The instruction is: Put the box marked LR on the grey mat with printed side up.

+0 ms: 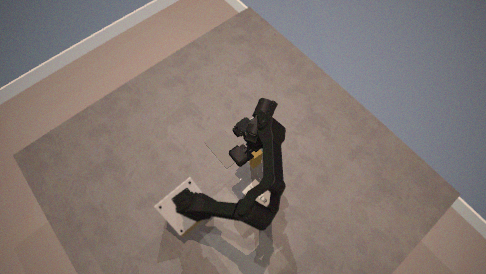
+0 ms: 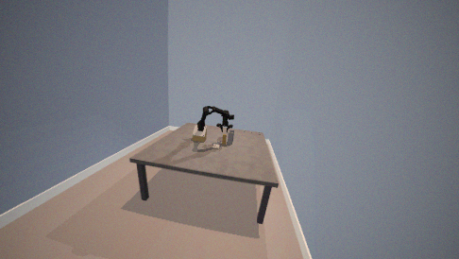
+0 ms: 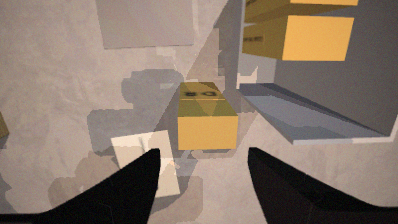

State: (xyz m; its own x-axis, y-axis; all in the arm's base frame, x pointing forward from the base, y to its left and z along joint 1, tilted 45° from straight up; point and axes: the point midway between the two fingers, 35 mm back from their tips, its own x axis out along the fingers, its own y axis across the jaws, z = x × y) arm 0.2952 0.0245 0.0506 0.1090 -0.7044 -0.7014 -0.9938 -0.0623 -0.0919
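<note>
Now: gripper tip 5 cm past the grey mat, 13 cm to the right of it and 14 cm above it.
</note>
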